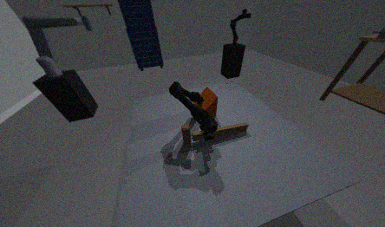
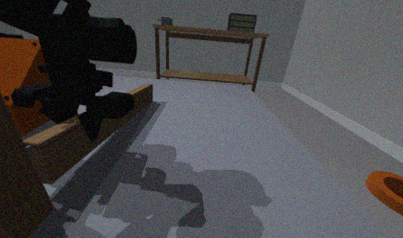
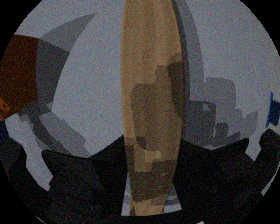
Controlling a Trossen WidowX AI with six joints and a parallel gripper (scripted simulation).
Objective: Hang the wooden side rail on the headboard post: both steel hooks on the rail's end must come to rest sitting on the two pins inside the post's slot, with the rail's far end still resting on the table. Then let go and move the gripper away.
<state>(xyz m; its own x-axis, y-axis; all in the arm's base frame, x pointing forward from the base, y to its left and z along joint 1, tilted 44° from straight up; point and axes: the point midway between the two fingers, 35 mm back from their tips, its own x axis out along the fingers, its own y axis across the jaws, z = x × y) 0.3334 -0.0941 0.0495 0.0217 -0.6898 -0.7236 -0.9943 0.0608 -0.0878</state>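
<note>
Now: the headboard post 10 mm behind my gripper tip, 130 mm to the right of it and 40 mm above it.
</note>
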